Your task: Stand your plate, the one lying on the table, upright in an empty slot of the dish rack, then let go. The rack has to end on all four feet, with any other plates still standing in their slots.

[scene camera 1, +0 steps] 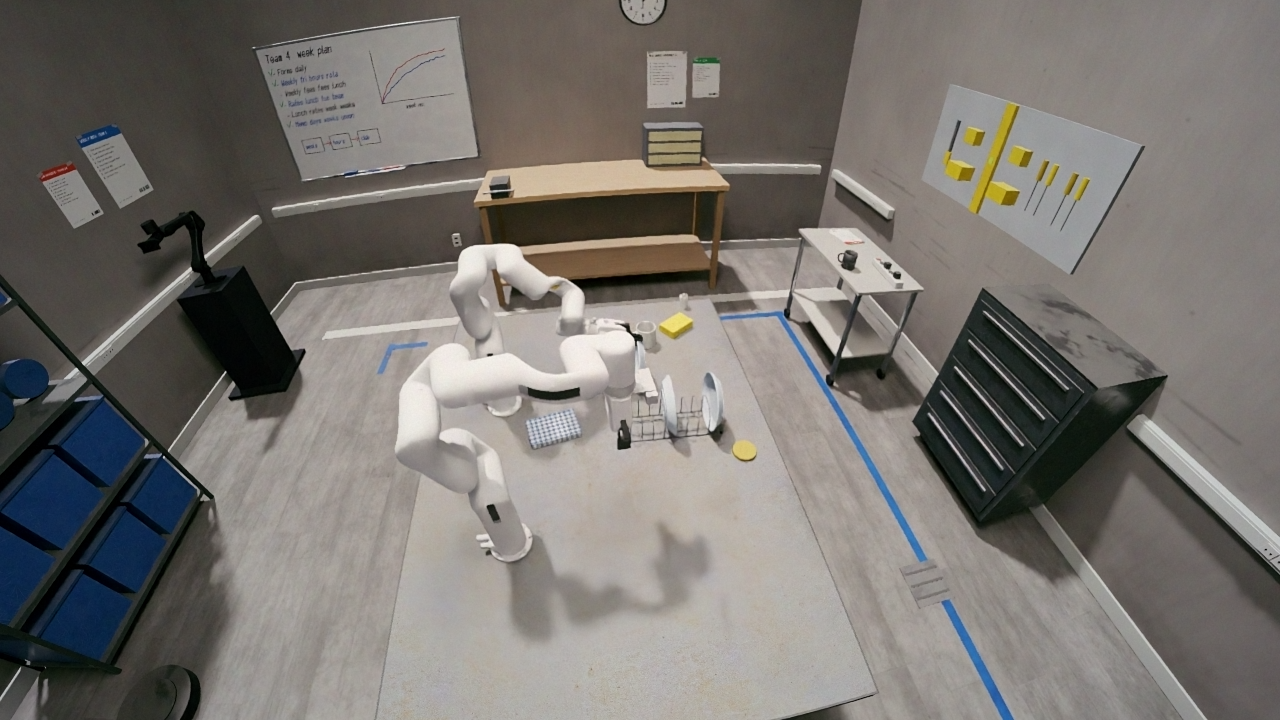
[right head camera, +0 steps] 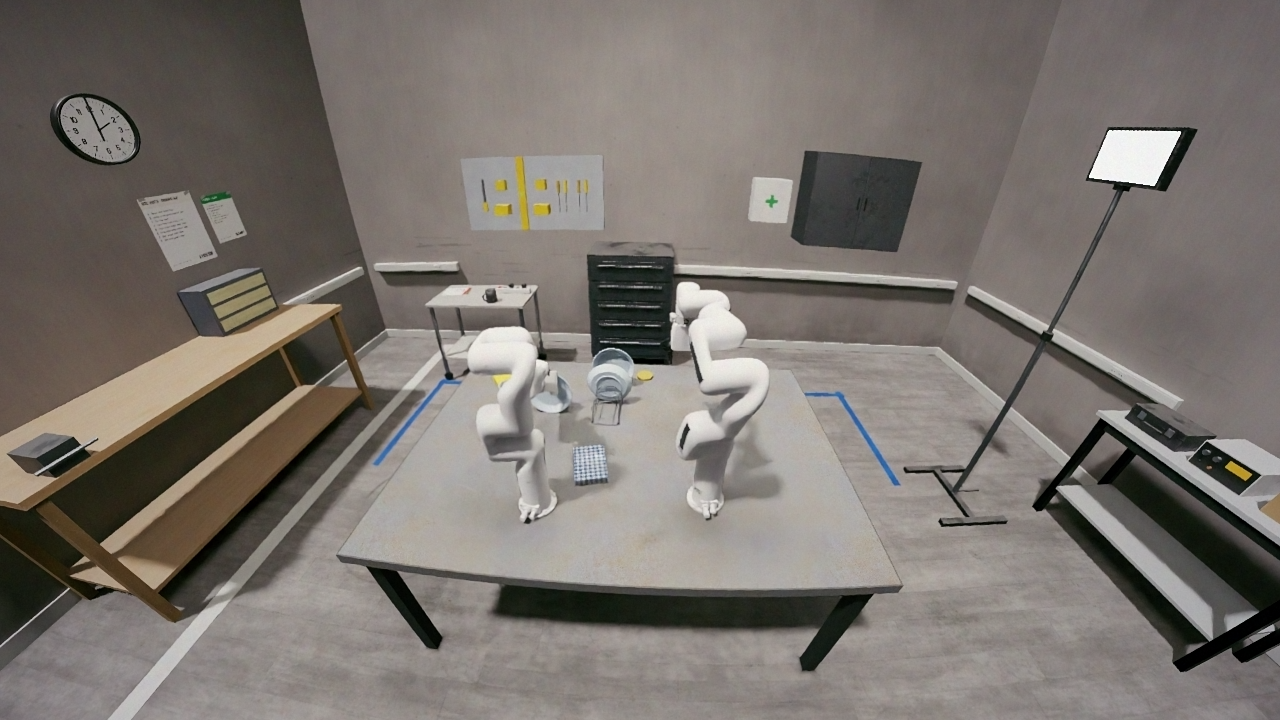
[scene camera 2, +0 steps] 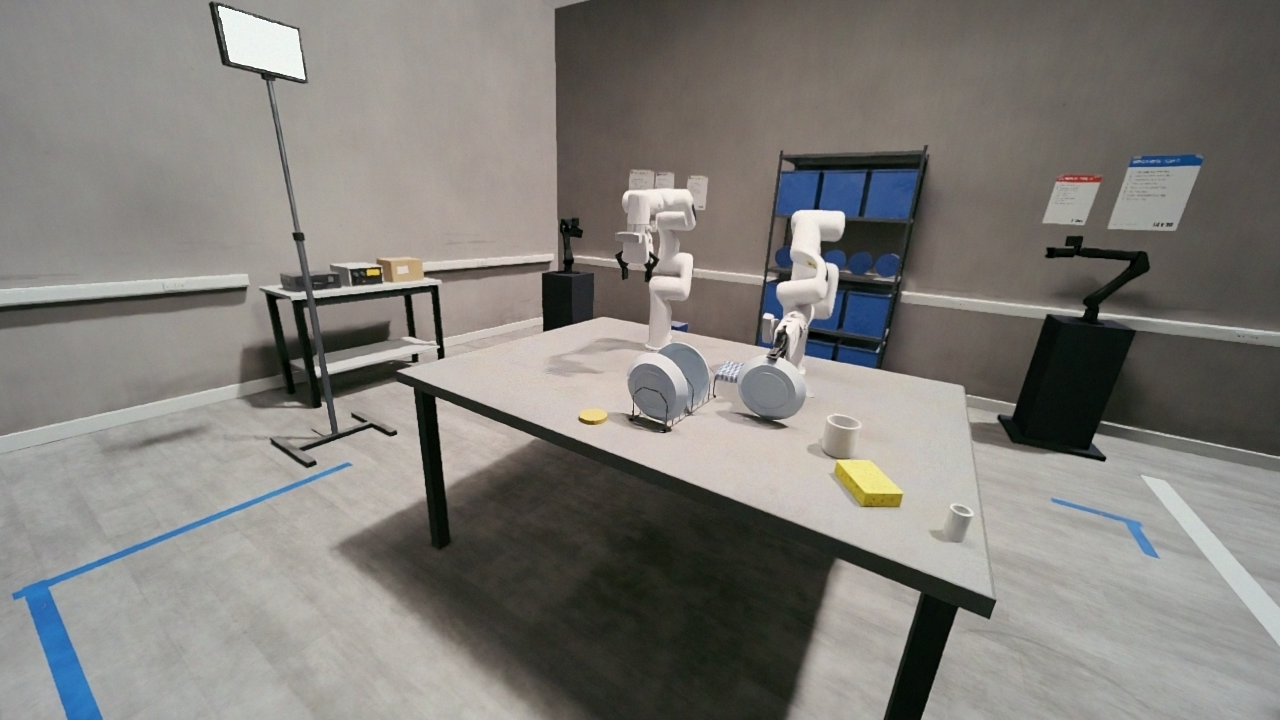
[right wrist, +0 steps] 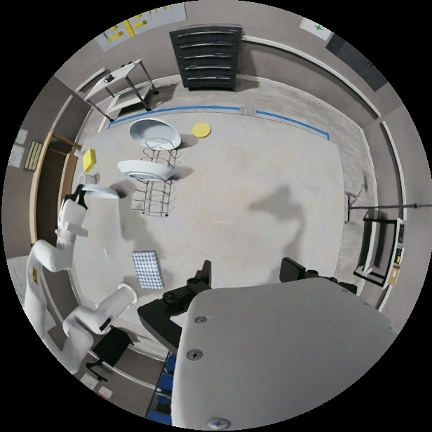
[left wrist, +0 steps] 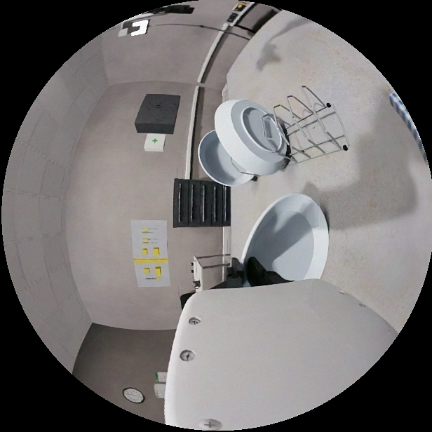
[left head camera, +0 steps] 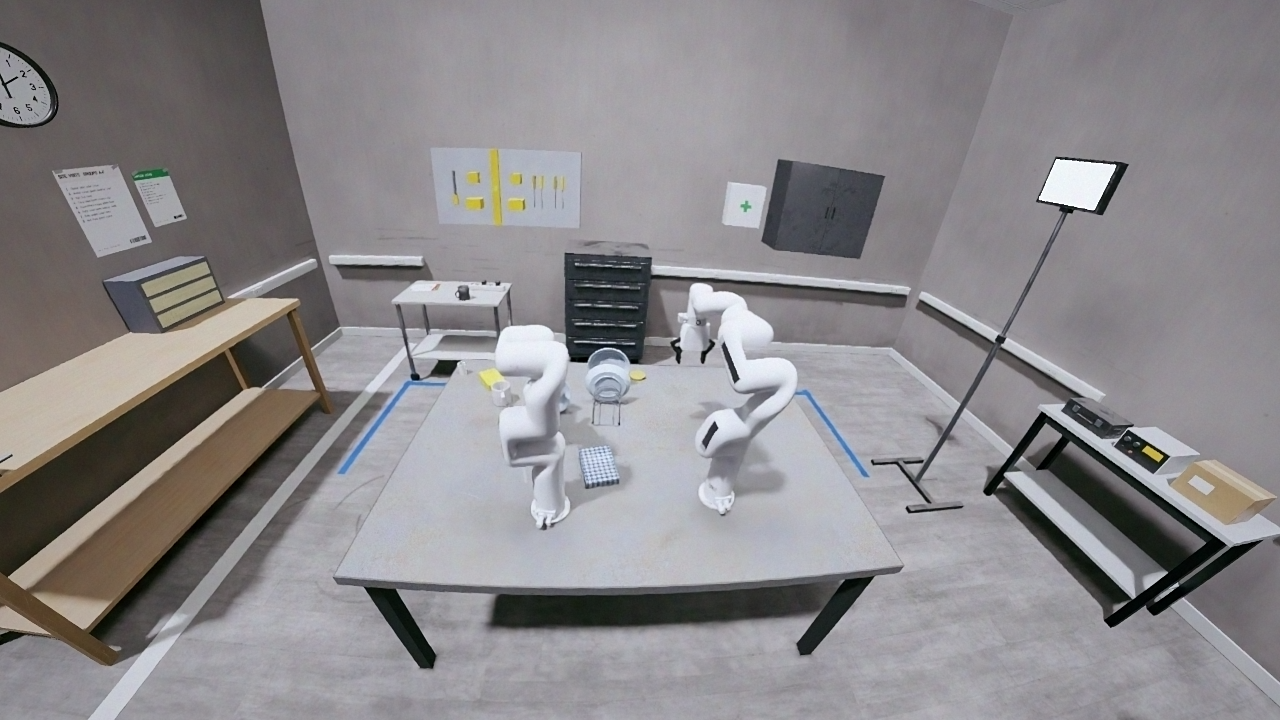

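Pixels of known places: left gripper, between the fingertips: (scene camera 1: 641, 340) (right head camera: 548, 373) (scene camera 2: 771, 361); right gripper, between the fingertips: (scene camera 1: 620, 433) (right head camera: 682, 362) (scene camera 2: 636, 280) (left head camera: 690, 362); left arm's base, origin of its link: (scene camera 1: 505, 404) (right head camera: 538, 503) (left head camera: 550, 507); right arm's base, origin of its link: (scene camera 1: 511, 542) (right head camera: 705, 498) (scene camera 2: 658, 347) (left head camera: 716, 495).
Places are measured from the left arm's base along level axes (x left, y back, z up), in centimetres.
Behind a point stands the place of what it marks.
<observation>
The pale blue plate (scene camera 2: 771, 392) {x 14.7, y -50.5, z 9.7 cm} (left wrist: 305, 235) (right wrist: 101, 191) is held on edge, nearly upright, low over the table beside the rack. My left gripper (scene camera 2: 777, 355) {x 13.5, y -50.5, z 18.7 cm} (right wrist: 82, 185) is shut on its upper rim. The wire dish rack (scene camera 2: 650, 423) {x -6.9, y -77.7, z 0.6 cm} (right wrist: 168, 200) stands on the table. One plate (scene camera 2: 656, 386) {x -7.3, y -75.5, z 11.9 cm} (right wrist: 154, 134) stands in its end slot and another plate (scene camera 2: 693, 365) {x -7.4, y -57.7, z 13.8 cm} (right wrist: 145, 170) stands near its middle; the slots at the cloth end are empty. My right gripper (left head camera: 691, 358) {x -42.3, y -44.8, z 33.8 cm} (scene camera 2: 637, 274) {x -42.3, y -44.8, z 33.8 cm} (right wrist: 247, 270) is open and empty, high above the table.
A white mug (scene camera 2: 841, 437) {x 36.4, y -56.6, z 5.9 cm}, a yellow sponge (scene camera 2: 868, 483) {x 46.3, y -69.5, z 3.5 cm} and a small white cup (scene camera 2: 957, 522) {x 62.4, y -72.5, z 4.0 cm} stand on the table beyond the held plate. A yellow disc (scene camera 2: 591, 416) {x -22.0, y -85.5, z 1.3 cm} (right wrist: 201, 130) lies near the rack's end. A checked cloth (scene camera 1: 553, 428) {x -13.6, y -20.3, z 2.4 cm} (right wrist: 148, 270) lies nearer the arm bases.
</observation>
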